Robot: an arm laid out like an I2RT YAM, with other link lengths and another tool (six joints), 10 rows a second.
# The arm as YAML. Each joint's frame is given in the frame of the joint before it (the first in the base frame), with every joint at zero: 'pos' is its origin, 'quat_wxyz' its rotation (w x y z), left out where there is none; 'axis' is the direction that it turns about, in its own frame. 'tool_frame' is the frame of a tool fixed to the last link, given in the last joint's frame.
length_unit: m
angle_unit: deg
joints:
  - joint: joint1
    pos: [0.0, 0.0, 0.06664]
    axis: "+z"
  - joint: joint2
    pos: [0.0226, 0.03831, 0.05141]
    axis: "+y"
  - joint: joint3
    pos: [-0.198, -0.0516, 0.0]
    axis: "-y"
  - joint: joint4
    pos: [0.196, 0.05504, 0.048]
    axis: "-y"
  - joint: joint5
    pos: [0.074, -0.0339, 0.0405]
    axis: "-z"
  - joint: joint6
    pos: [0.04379, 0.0, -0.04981]
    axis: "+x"
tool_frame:
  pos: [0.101, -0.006, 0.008]
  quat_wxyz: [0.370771, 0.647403, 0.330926, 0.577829]
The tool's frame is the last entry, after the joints.
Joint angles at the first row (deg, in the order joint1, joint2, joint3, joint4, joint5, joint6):
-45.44 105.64 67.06 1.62 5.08 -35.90
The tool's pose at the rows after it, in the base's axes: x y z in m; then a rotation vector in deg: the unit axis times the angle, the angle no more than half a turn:
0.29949, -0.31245, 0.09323, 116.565, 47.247, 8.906
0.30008, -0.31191, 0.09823, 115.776, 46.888, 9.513
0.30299, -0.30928, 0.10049, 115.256, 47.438, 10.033
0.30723, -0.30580, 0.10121, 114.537, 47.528, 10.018
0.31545, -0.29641, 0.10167, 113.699, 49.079, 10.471
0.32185, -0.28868, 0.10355, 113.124, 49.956, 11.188
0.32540, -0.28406, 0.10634, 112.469, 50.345, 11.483
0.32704, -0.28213, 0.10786, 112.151, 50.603, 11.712
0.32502, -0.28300, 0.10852, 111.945, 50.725, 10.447
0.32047, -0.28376, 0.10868, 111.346, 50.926, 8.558
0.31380, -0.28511, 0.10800, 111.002, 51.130, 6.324
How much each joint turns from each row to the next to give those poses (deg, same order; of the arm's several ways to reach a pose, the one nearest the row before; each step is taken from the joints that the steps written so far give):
0.00 -0.25 -0.28 -0.06 0.28 0.04
0.05 -0.83 -0.42 0.54 -0.17 0.04
0.45 -0.32 0.00 0.01 -0.20 -0.13
1.01 -0.01 -0.35 0.87 0.84 0.17
1.83 -0.21 -0.24 0.14 0.57 -0.10
1.45 -0.38 -0.12 -0.06 0.34 0.28
0.92 -0.50 -0.17 0.09 0.43 0.05
0.34 -0.22 0.00 -0.03 0.03 -0.04
0.02 -0.24 0.01 -0.41 0.86 -0.59
-0.09 -0.71 -0.92 0.24 1.21 -1.12
-0.33 -0.86 -1.10 -0.01 1.23 -1.23

